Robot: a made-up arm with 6 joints.
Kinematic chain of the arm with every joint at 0, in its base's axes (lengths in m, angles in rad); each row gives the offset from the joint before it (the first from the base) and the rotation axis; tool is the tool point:
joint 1: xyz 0 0 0.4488 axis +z
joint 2: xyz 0.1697 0 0 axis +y
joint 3: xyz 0 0 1.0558 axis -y
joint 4: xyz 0 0 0.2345 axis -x
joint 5: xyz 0.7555 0 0 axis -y
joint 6: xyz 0.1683 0 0 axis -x
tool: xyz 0 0 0
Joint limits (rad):
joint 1: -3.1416..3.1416
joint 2: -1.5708..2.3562
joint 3: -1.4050..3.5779
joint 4: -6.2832..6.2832
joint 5: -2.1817..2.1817
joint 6: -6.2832..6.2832
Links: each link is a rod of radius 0.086 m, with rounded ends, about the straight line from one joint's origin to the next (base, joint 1, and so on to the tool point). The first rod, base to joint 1, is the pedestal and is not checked.
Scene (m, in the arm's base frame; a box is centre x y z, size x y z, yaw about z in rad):
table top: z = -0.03
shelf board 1: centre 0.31 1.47 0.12 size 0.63 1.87 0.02 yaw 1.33
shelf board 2: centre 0.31 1.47 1 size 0.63 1.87 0.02 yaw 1.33
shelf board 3: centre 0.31 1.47 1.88 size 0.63 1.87 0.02 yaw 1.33
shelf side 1: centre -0.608 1.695 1 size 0.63 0.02 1.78 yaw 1.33
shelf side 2: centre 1.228 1.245 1 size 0.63 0.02 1.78 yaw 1.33
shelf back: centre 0.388 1.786 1 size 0.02 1.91 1.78 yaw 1.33
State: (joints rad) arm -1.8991 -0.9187 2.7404 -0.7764 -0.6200 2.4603
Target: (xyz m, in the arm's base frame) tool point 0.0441 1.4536 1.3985
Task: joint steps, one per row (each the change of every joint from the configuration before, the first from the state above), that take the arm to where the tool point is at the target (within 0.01 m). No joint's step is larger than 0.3 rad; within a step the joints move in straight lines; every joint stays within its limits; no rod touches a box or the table.
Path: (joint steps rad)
1: 0.2712 0.1679 0.2094 -0.1930 -0.2394 -0.1759
2: 0.2713 0.1680 0.2094 -0.1930 -0.2393 -0.1759
3: 0.2712 0.1679 0.2093 -0.1929 -0.2394 -0.1759
4: 0.2712 0.1679 0.2094 -0.1930 -0.2393 -0.1759
5: -0.1251 -0.0835 -0.2616 0.1337 0.1825 0.1173
6: -0.1251 -0.0835 -0.2616 0.1338 0.1825 0.1173
7: -0.1250 -0.0835 -0.2616 0.1337 0.1824 0.1172
8: -0.1251 -0.0835 -0.2616 0.1337 0.1825 0.1173
9: -0.1251 -0.0835 -0.2616 0.1338 0.1825 0.1172
10: -0.1251 -0.0835 -0.2616 0.1337 0.1825 0.1173

